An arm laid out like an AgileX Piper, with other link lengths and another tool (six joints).
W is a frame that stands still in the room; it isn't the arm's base.
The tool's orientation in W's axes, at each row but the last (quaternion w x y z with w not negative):
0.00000, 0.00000, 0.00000, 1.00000
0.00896, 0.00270, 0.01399, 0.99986
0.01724, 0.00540, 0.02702, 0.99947
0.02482, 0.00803, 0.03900, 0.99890
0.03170, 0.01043, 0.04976, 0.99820
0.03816, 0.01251, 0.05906, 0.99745
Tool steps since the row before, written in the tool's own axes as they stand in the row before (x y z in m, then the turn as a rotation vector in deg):
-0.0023, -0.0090, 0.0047, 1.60, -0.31, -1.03
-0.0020, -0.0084, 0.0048, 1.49, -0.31, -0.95
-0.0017, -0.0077, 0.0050, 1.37, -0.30, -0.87
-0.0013, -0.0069, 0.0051, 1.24, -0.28, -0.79
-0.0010, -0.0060, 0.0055, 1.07, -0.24, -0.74
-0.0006, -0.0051, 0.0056, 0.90, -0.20, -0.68
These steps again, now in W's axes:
0.0023, 0.0090, 0.0047, -1.60, 0.31, -1.03
0.0022, 0.0085, 0.0046, -1.49, 0.31, -0.95
0.0020, 0.0079, 0.0046, -1.37, 0.30, -0.87
0.0017, 0.0072, 0.0045, -1.24, 0.28, -0.79
0.0015, 0.0064, 0.0049, -1.07, 0.23, -0.74
0.0011, 0.0057, 0.0049, -0.90, 0.19, -0.68

